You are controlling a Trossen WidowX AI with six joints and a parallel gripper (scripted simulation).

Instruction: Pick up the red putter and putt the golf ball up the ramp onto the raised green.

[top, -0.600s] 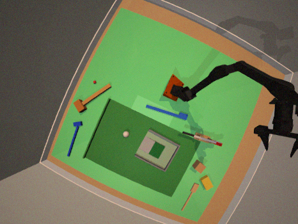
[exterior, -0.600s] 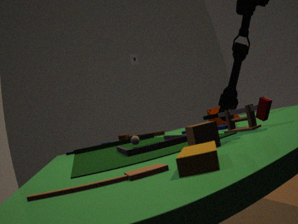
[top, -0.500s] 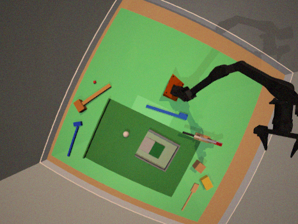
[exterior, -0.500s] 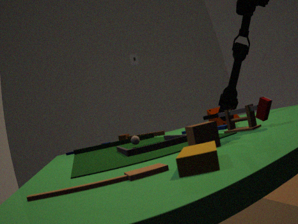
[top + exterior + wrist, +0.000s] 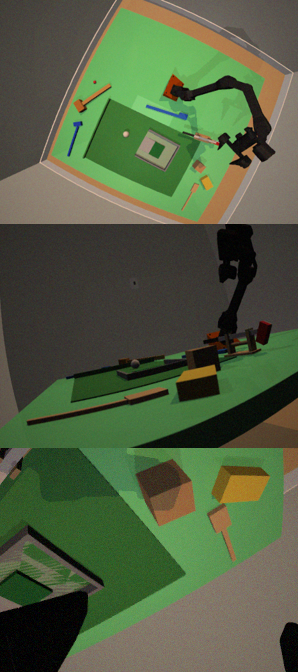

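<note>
The red putter is 20 cm below my gripper tip, 5 cm to the right of it and 5 cm behind it. The rest, counted from my gripper tip: white golf ball 56 cm to the right, 23 cm below, 12 cm ahead; brown block 23 cm below, 16 cm ahead, 1 cm to the left; yellow block 26 cm ahead, 24 cm below, 14 cm to the left.
</note>
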